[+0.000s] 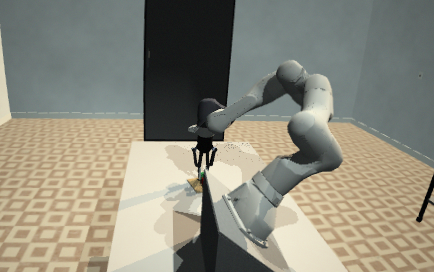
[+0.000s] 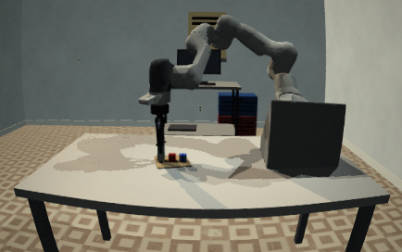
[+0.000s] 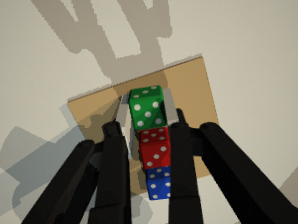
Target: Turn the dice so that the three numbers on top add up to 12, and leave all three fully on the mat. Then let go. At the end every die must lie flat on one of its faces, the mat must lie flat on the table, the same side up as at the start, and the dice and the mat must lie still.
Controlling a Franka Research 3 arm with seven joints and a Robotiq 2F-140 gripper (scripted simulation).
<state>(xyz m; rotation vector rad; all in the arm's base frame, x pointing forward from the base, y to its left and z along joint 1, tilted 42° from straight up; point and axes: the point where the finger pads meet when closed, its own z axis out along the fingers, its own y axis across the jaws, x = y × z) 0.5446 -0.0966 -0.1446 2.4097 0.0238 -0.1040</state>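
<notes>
The green die is 2 cm below my hand. From my hand the other things lie so: blue die (9 cm behind, 2 cm below); then red die (5 cm behind, 2 cm below); then tan mat (4 cm behind, 4 cm below).
</notes>
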